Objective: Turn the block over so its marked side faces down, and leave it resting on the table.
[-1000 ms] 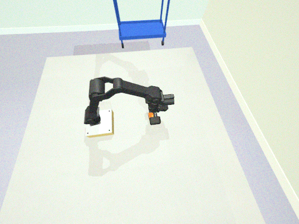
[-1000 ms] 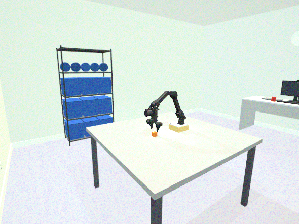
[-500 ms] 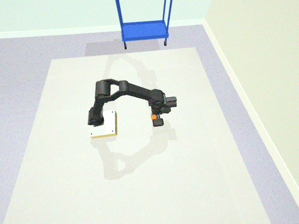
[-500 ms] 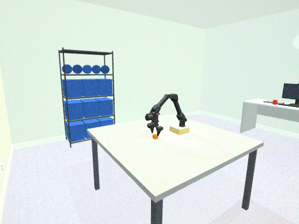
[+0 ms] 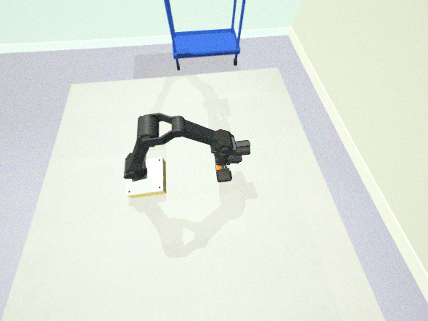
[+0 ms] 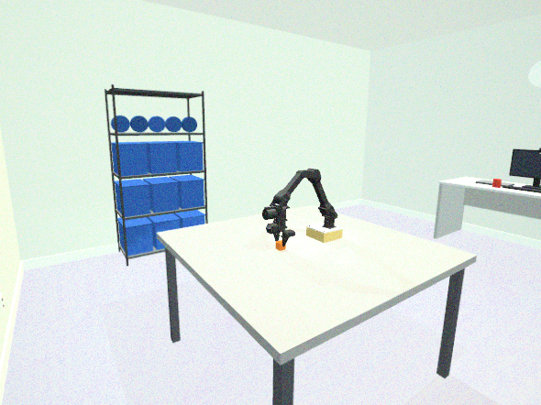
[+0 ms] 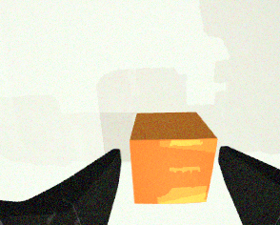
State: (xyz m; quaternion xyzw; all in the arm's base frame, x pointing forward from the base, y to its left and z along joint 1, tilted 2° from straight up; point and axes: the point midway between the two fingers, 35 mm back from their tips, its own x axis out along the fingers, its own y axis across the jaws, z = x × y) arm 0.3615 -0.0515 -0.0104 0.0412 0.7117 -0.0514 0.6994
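The orange block is 10 mm behind my gripper tip.
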